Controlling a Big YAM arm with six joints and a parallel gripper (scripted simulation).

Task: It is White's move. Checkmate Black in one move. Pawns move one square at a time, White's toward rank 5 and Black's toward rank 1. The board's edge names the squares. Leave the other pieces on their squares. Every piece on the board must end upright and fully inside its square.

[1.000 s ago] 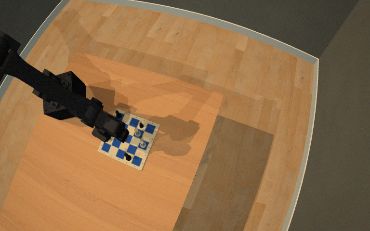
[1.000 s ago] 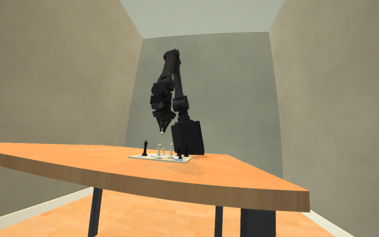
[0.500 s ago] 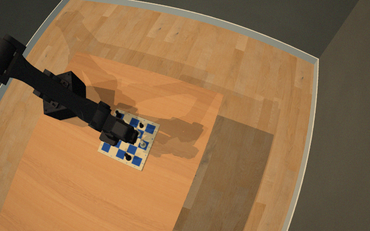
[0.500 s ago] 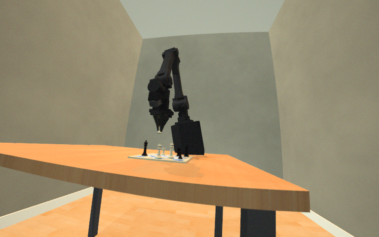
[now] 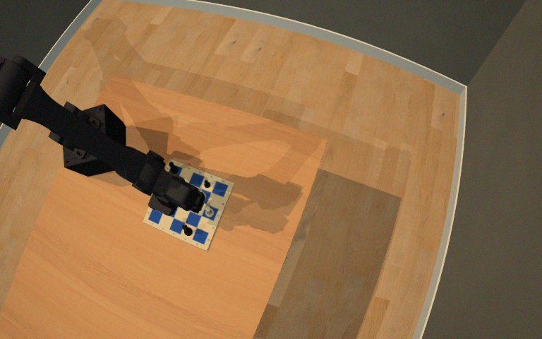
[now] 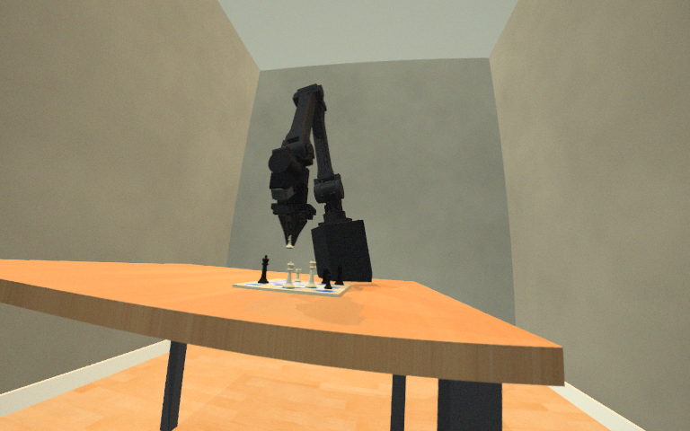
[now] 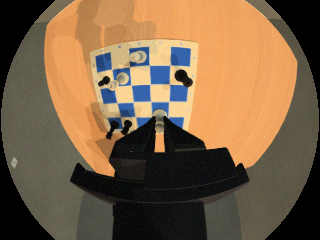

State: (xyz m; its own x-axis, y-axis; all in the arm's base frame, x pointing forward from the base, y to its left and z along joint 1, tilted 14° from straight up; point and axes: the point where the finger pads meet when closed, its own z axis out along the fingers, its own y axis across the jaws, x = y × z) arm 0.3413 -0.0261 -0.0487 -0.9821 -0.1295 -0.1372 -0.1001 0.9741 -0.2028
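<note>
Now: hand 4 cm to the right of the chessboard and 10 cm above it. Also, from my hand: tall black piece: 4 cm ahead, 4 cm to the right, 7 cm below.
</note>
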